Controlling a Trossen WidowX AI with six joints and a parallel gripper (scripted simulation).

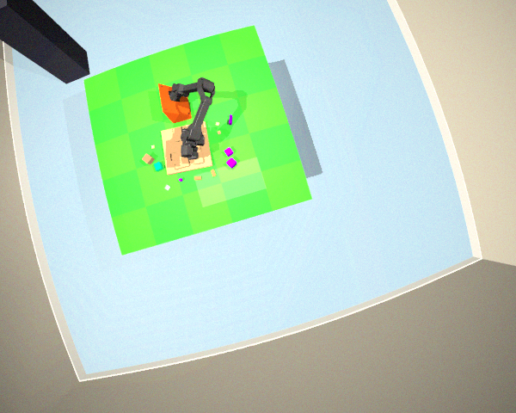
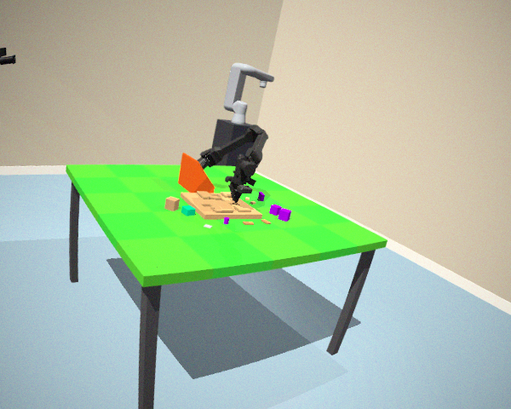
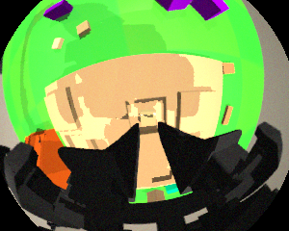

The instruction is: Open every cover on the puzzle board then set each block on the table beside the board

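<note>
Right now my gripper tip is 40 mm to the left of the tan puzzle board, 30 mm past it and 20 mm above it. Round my gripper tip: teal block: 270 mm to the right, 40 mm ahead, 20 mm below; then purple stick: 260 mm to the left, 120 mm behind, 20 mm below; then tan cube: 320 mm to the right, 30 mm behind, 10 mm below.
</note>
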